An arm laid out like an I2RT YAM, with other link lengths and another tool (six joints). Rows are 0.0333 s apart.
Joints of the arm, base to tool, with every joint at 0 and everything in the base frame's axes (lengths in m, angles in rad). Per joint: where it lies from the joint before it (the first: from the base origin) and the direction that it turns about. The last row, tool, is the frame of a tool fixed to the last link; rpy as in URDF.
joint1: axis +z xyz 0 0 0.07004
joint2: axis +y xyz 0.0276 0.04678 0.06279
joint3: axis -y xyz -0.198 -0.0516 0
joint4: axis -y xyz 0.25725 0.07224 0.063
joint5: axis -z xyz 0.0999 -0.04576 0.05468
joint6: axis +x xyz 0.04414 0 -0.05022
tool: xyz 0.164 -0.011 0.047 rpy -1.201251 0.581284 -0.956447
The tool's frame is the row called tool.
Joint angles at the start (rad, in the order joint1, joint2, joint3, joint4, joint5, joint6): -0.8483 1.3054 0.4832 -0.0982 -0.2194 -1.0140
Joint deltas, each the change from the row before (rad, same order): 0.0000 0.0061 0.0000 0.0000 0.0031 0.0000; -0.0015 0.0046 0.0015 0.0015 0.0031 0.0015; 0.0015 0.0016 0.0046 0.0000 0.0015 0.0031; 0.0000 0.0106 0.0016 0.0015 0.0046 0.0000; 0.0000 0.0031 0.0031 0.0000 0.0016 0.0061; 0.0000 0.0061 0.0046 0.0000 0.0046 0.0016; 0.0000 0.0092 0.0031 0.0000 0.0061 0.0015; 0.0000 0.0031 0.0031 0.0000 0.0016 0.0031; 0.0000 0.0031 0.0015 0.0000 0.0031 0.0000; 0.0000 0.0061 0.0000 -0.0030 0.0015 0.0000; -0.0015 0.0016 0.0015 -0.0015 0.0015 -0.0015; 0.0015 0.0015 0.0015 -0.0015 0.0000 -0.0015
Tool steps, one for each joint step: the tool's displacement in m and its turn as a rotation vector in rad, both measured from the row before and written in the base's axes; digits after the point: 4 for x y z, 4 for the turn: -0.0010 0.0003 -0.0025 0.0029 0.0059 -0.0019; -0.0007 -0.0012 -0.0010 0.0004 0.0025 -0.0045; 0.0011 -0.0009 0.0013 -0.0014 -0.0020 -0.0018; -0.0011 -0.0001 -0.0033 0.0032 0.0077 -0.0028; 0.0002 -0.0010 0.0001 0.0024 -0.0009 -0.0057; -0.0001 -0.0013 -0.0006 -0.0005 0.0033 -0.0040; -0.0010 -0.0007 -0.0025 0.0021 0.0073 -0.0048; 0.0002 -0.0009 0.0001 0.0008 0.0000 -0.0034; -0.0004 -0.0005 -0.0007 -0.0005 0.0029 -0.0018; -0.0013 0.0011 -0.0030 0.0060 0.0069 -0.0009; -0.0006 -0.0006 -0.0004 -0.0004 0.0024 -0.0012; 0.0003 0.0006 -0.0003 0.0004 0.0014 0.0027
